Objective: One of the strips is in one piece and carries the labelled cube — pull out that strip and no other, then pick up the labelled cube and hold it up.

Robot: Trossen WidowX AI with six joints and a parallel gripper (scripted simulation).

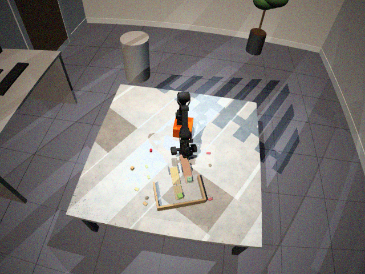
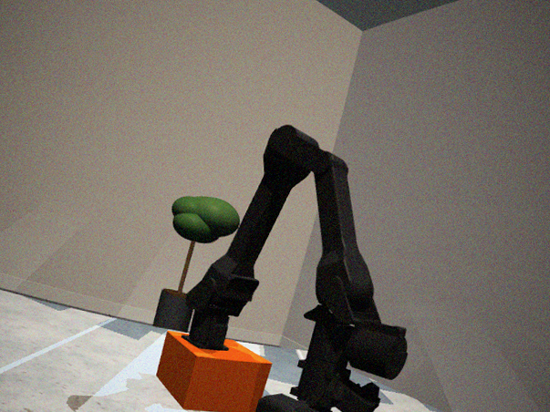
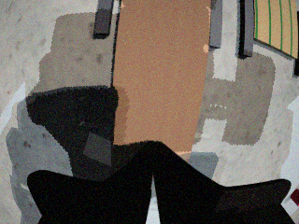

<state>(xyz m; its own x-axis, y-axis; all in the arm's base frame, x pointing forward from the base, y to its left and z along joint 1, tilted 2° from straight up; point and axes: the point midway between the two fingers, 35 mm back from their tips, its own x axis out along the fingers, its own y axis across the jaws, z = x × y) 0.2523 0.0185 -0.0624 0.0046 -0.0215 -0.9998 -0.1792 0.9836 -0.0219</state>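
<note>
My gripper tip is 10 cm short of the orange strip and 2 cm to the right of it. Round my gripper tip: brown cube 12 cm ahead, 37 cm to the right.
</note>
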